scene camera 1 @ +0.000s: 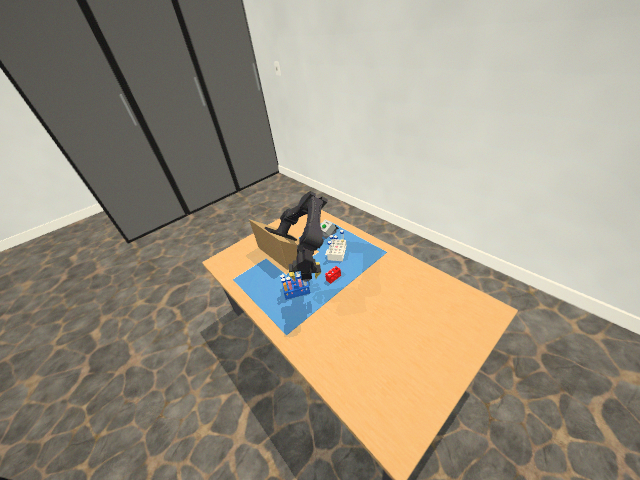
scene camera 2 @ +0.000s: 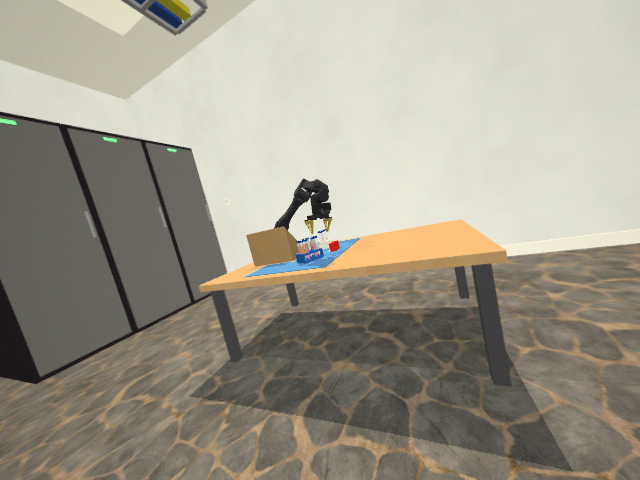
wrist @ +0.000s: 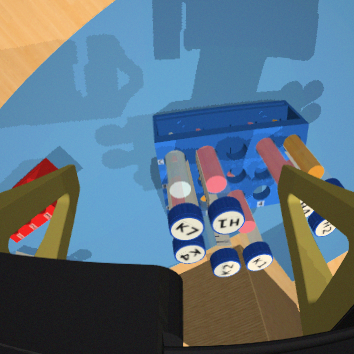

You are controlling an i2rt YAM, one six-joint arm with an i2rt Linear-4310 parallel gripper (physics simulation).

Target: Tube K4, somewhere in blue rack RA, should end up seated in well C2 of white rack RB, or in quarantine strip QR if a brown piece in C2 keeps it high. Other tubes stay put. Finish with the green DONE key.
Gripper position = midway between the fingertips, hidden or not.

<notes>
My gripper [wrist: 178, 175] is open, holding nothing. Also in view: an orange-capped tube [wrist: 300, 155]. Further things: a blue mat [wrist: 90, 103].
</notes>
